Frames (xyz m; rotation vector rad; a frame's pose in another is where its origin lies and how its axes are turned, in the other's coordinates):
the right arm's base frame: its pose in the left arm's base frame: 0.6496 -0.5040 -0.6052 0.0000 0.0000 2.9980
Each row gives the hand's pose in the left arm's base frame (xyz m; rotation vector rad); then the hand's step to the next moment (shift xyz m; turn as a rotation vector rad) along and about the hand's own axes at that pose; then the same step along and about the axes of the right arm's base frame.
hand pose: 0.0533 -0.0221 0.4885 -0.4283 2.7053 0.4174
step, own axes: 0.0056 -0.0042 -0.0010 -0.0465 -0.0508 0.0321
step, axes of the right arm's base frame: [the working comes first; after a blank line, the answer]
step, axes of the left arm's base frame: -0.0038 -0.0055 -0.0023 0.0687 -0.0243 -0.0215

0.0030 0.0060 -0.0023 -0.0715 0.0142 -0.0215
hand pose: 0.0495 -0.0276 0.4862 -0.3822 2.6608 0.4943
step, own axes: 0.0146 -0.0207 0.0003 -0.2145 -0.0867 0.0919
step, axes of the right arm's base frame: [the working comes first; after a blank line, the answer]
step, axes of the left arm's base frame: -0.0059 -0.0213 -0.0124 0.2488 -0.0013 -0.0097

0.0028 0.0219 -0.0124 -0.2464 -0.0343 -0.0097
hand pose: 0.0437 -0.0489 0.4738 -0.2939 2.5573 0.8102
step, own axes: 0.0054 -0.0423 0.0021 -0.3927 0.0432 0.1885
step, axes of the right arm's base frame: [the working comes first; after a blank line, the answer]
step, axes of the left arm's base frame: 0.0097 -0.0332 -0.0250 0.3967 0.1723 0.0674

-0.0144 0.0315 -0.0250 -0.3680 -0.2273 0.0674
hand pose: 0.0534 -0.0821 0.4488 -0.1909 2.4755 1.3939
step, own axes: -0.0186 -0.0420 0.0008 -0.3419 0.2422 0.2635
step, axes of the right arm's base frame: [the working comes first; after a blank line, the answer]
step, axes of the left arm's base frame: 0.0285 -0.0218 -0.0287 0.3117 0.3415 0.1766

-0.0314 0.0175 -0.0287 -0.2596 -0.3826 0.1766
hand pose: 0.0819 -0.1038 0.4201 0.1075 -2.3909 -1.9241
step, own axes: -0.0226 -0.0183 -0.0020 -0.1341 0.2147 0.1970
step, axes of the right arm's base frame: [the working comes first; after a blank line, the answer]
step, axes of the left arm's base frame: 0.0229 -0.0036 -0.0177 0.1118 0.2505 0.1662

-0.0232 0.0003 -0.0177 -0.0748 -0.2639 0.1662
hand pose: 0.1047 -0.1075 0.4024 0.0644 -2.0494 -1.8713
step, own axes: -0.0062 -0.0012 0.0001 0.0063 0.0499 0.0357
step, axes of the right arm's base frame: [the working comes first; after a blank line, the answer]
step, axes of the left arm's base frame: 0.0055 0.0017 -0.0026 -0.0060 0.0383 0.0479

-0.0052 -0.0024 -0.0026 0.0114 -0.0371 0.0479
